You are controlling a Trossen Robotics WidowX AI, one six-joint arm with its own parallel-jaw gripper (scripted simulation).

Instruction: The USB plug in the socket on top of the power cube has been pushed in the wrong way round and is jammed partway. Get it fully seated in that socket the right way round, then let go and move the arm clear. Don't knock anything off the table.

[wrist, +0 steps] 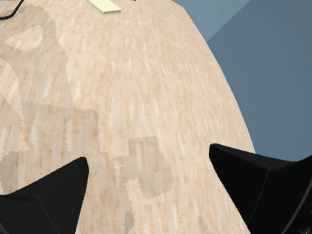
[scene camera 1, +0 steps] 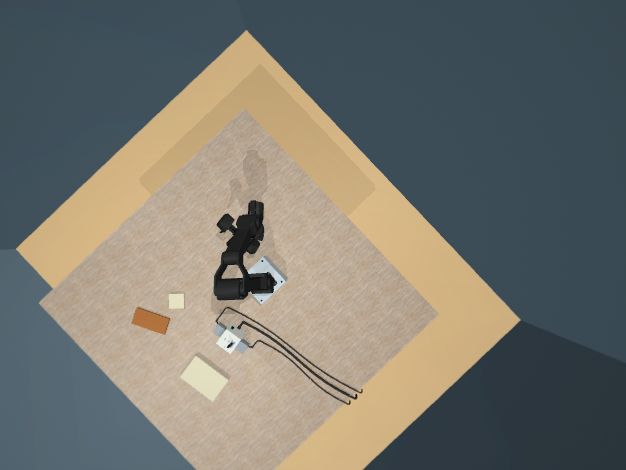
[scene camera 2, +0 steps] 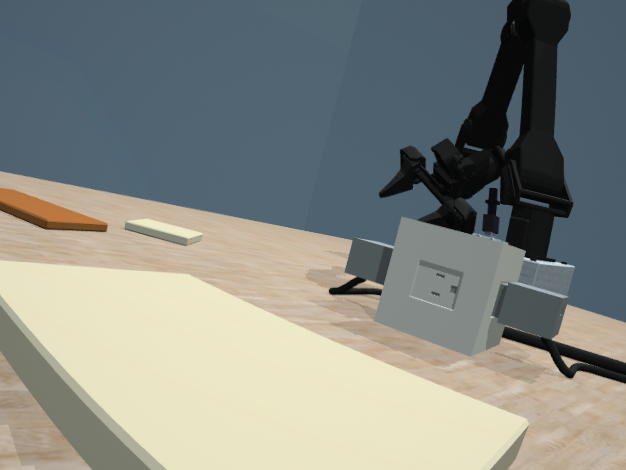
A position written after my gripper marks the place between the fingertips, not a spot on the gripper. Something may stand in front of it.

Note:
My gripper [scene camera 2: 392, 211] is open, with nothing in its grasp. Further things: a large cream slab [scene camera 2: 123, 362], a small cream tile [scene camera 2: 171, 233] and a light grey power cube [scene camera 2: 441, 286].
The large cream slab also shows in scene camera 1 [scene camera 1: 201, 375]. My gripper is seen too in the wrist view [wrist: 149, 158]. The light grey power cube shows as well in scene camera 1 [scene camera 1: 233, 332]. The wrist view does not show the large cream slab: it is out of frame.

